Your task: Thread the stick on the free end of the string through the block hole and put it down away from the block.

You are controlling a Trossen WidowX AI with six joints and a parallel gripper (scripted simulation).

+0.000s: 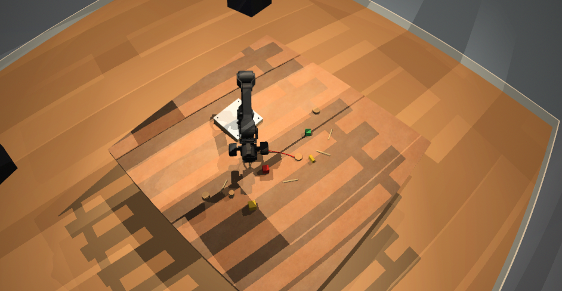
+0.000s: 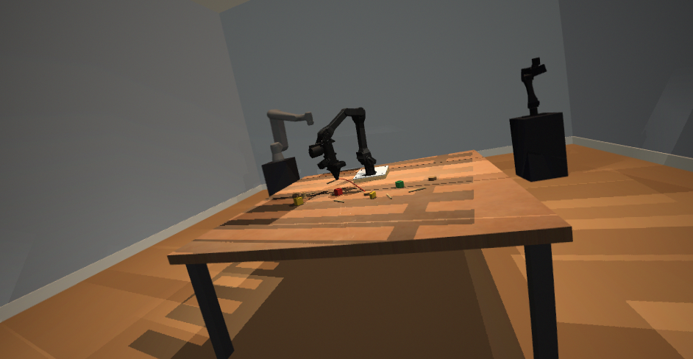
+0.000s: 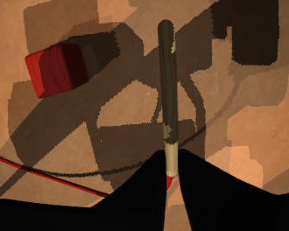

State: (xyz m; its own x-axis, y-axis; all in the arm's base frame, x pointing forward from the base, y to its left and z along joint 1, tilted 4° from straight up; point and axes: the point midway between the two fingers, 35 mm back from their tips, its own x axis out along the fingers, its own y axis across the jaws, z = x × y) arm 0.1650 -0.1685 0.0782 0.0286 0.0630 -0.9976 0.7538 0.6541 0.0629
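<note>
Now: the red block 90 mm ahead of my gripper tip, 10 mm to the left of it and 50 mm below it. The rest, counted from my gripper tip: thin wooden stick (10 mm ahead, 10 mm to the right); green cube (130 mm ahead, 330 mm to the left, 50 mm below); round wooden button (170 mm ahead, 180 mm to the left, 50 mm below).
</note>
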